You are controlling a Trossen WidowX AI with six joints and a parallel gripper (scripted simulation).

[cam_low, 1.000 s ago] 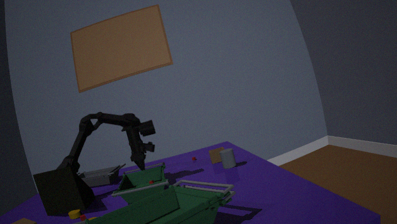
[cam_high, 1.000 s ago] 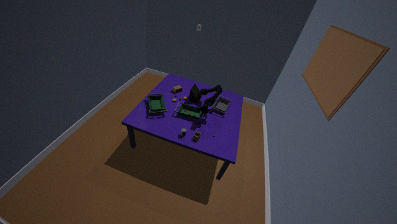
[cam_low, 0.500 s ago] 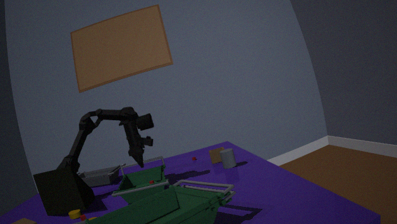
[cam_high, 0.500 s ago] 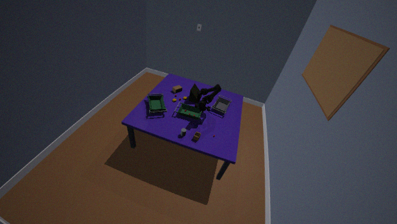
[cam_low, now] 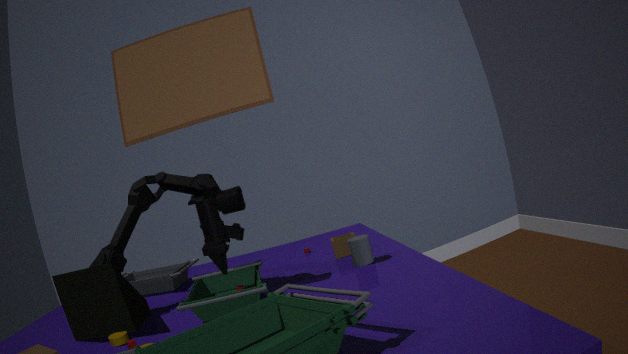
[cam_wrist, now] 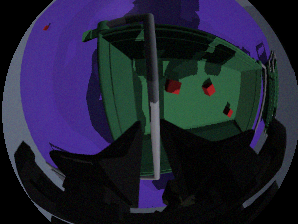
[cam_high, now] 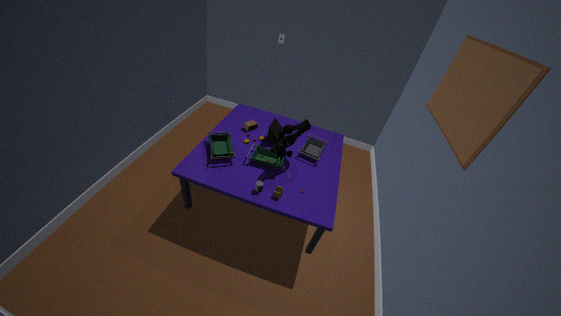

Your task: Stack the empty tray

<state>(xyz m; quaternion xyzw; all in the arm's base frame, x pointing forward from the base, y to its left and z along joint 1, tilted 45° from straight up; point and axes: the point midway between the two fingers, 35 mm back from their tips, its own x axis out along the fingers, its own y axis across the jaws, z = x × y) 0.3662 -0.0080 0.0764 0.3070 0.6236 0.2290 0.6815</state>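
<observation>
Right now my gripper tip is 290 mm past the grey tray, 300 mm to the right of it and 10 mm above it. The rest, counted from my gripper tip: tan block: 440 mm behind, 370 mm to the right, 30 mm below; then red block: 270 mm ahead, 240 mm to the left, 50 mm below.
</observation>
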